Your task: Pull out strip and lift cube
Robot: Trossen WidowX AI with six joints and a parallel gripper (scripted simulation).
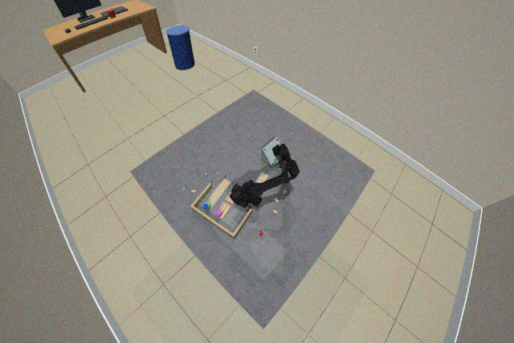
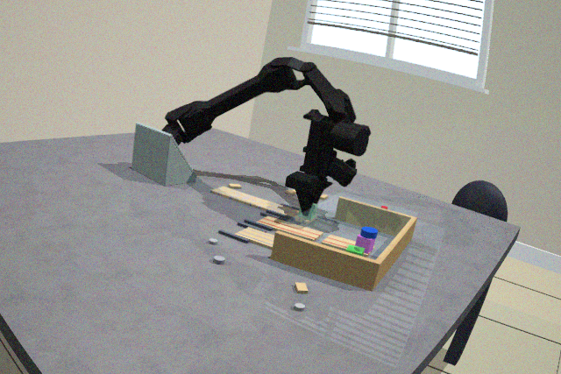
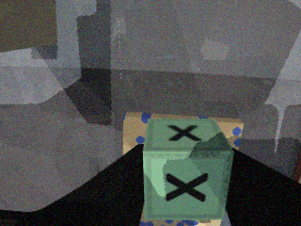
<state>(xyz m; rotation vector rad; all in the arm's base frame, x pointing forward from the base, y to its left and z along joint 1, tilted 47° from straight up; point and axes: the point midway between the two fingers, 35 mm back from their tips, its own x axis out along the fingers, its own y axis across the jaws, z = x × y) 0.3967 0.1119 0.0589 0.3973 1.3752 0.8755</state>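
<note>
Right now my gripper tip is 110 mm past the strip, 30 mm to the left of it and 10 mm above it.
</note>
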